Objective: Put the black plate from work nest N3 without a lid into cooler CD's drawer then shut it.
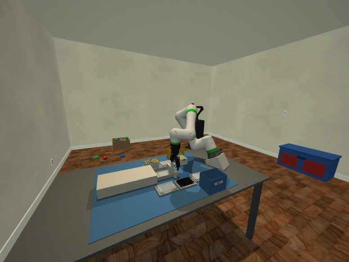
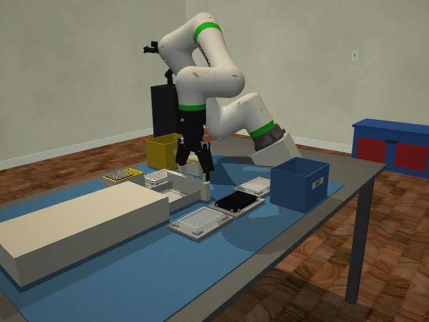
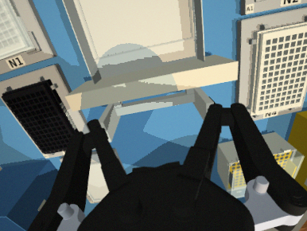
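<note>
The black plate is 40 mm ahead of my hand, 190 mm to the left of it and 30 mm below it. Also, from my hand: white plate: 40 mm behind, 190 mm to the right, 30 mm below; then drawer: 150 mm ahead, 40 mm to the right, 20 mm below; then pale lid: 140 mm behind, 200 mm to the left, 30 mm below.
</note>
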